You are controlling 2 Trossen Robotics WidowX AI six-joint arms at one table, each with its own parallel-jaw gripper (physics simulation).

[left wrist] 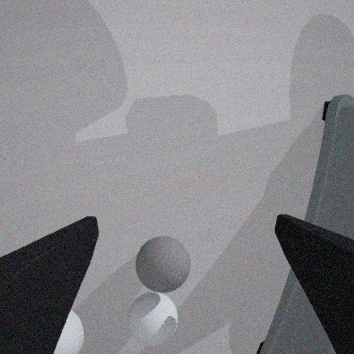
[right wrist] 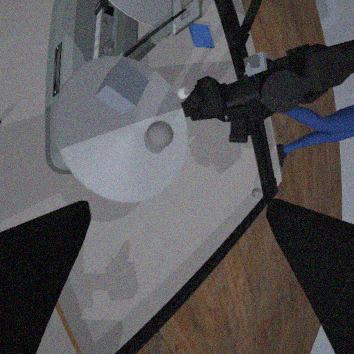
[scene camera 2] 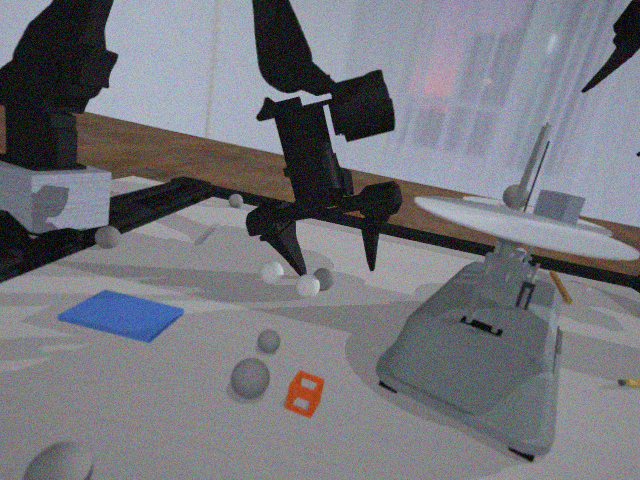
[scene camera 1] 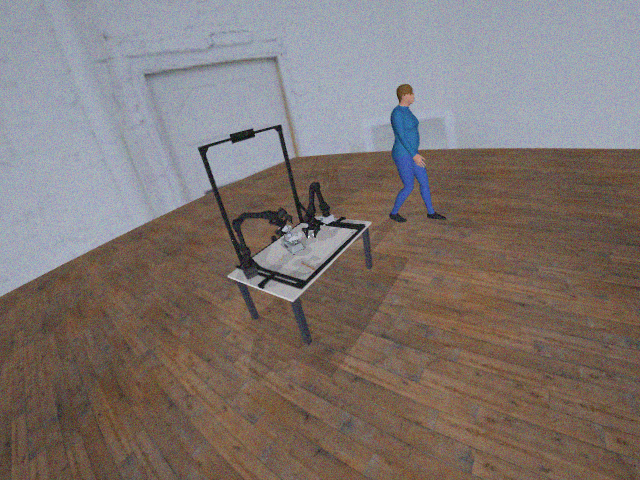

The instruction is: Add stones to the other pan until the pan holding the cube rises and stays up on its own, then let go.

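Seen in the pictures: left gripper, fingertip midpoint: (left wrist: pixel 188 224) (scene camera 2: pixel 337 273) (scene camera 1: pixel 311 238); right gripper, fingertip midpoint: (right wrist: pixel 179 208) (scene camera 2: pixel 609 122) (scene camera 1: pixel 289 228); left arm's base, link origin: (scene camera 2: pixel 41 163) (scene camera 1: pixel 326 215); right arm's base, link origin: (scene camera 1: pixel 248 266).
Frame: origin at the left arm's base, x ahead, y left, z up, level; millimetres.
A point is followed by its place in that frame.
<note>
A grey balance scale (scene camera 2: pixel 480 335) @(x 500, y -34, z -20 mm) stands at the right in scene camera 2. One white pan (right wrist: pixel 115 175) @(x 558, y 217, z 56 mm) bears the grey cube (scene camera 2: pixel 559 205) @(x 544, y 120, z 76 mm) (right wrist: pixel 125 82) @(x 549, y 138, z 86 mm) and a round stone (scene camera 2: pixel 511 196) @(x 503, y 170, z 70 mm) (right wrist: pixel 159 134) @(x 517, y 184, z 81 mm). The other pan (right wrist: pixel 147 9) @(x 500, y 44, z 68 mm) partly shows at the top of the right wrist view; I cannot tell which pan is higher. My left gripper (scene camera 2: pixel 338 270) @(x 334, y 136, z -69 mm) (left wrist: pixel 188 224) @(x 334, y 136, z -69 mm) is open and empty, low over the table. A dark stone (scene camera 2: pixel 324 279) @(x 328, y 102, z -69 mm) (left wrist: pixel 163 263) @(x 319, y 122, z -63 mm) and a white stone (scene camera 2: pixel 308 285) @(x 322, y 68, z -68 mm) (left wrist: pixel 152 318) @(x 314, y 90, z -65 mm) touch or nearly touch below it. Another white stone (scene camera 2: pixel 271 272) @(x 272, y 72, z -69 mm) (left wrist: pixel 72 334) @(x 277, y 91, z -66 mm) lies left of them. My right gripper (right wrist: pixel 179 208) @(x 577, y 229, z 167 mm) is open, beside the cube's pan.
More stones (scene camera 2: pixel 250 378) @(x 359, y -128, z -66 mm) (scene camera 2: pixel 268 341) @(x 341, y -64, z -73 mm) (scene camera 2: pixel 108 236) @(x 81, y 20, z -69 mm) (scene camera 2: pixel 235 200) @(x 42, y 362, z -70 mm) lie spread on the table. An orange open-framed cube (scene camera 2: pixel 290 395) @(x 386, y -114, z -76 mm) and a blue slab (scene camera 2: pixel 121 315) @(x 213, y -93, z -83 mm) lie left of the scale. A yellow stick (scene camera 2: pixel 560 286) @(x 633, y 444, z -81 mm) lies beyond it. A person (scene camera 1: pixel 405 134) stands past the table.
</note>
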